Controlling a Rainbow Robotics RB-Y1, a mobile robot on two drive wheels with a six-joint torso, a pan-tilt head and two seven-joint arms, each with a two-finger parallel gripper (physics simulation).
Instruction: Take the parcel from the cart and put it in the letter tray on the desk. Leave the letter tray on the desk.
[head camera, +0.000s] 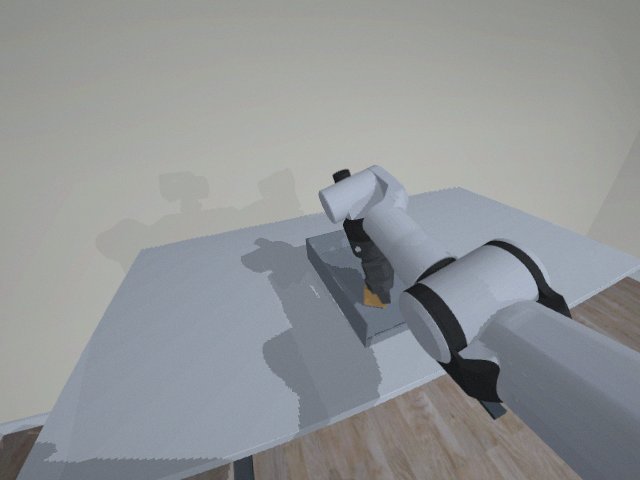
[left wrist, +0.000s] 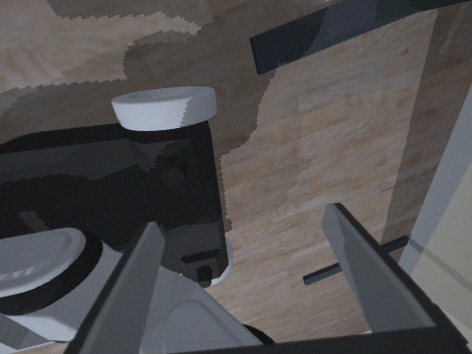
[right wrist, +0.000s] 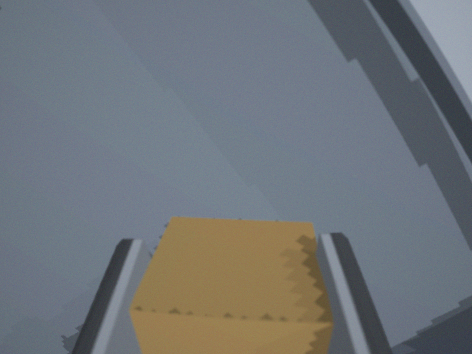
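Observation:
The orange-yellow parcel is held between the fingers of my right gripper. The right gripper is shut on it, over the inside of the grey letter tray. Whether the parcel touches the tray floor cannot be told. The letter tray stands on the light grey desk, and my right arm hides part of its far side in the head camera. My left gripper is open and empty, above the wooden floor. The cart cannot be made out in these views.
My black wheeled base with a white wheel shows at the left of the left wrist view. Dark bars lie low over the wooden floor. A pale wall rises behind the desk.

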